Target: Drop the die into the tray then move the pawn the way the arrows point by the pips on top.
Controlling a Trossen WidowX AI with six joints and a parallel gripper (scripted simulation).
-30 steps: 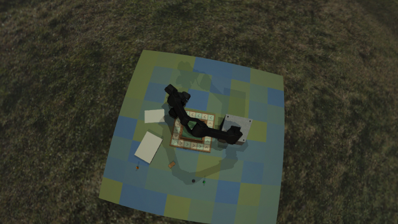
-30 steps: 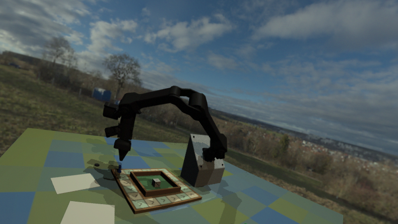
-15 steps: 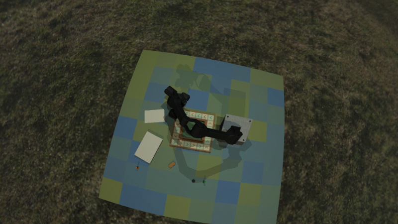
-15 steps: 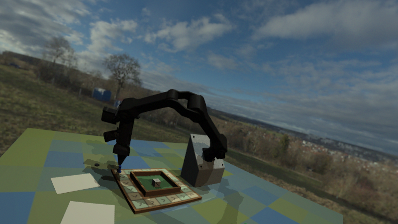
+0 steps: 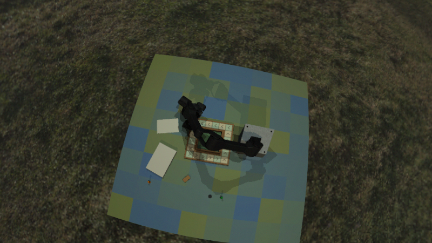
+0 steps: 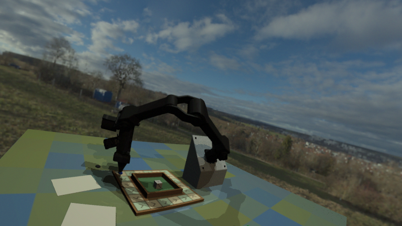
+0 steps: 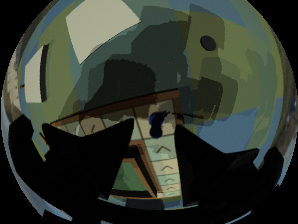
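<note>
My gripper tip is right at the blue pawn. The rest, counted from my gripper tip: white die (12 cm behind, 12 cm to the left, 1 cm below); orange pawn (20 cm ahead, 47 cm to the left, 2 cm below); tan block (3 cm behind, 38 cm to the left, 3 cm below).
</note>
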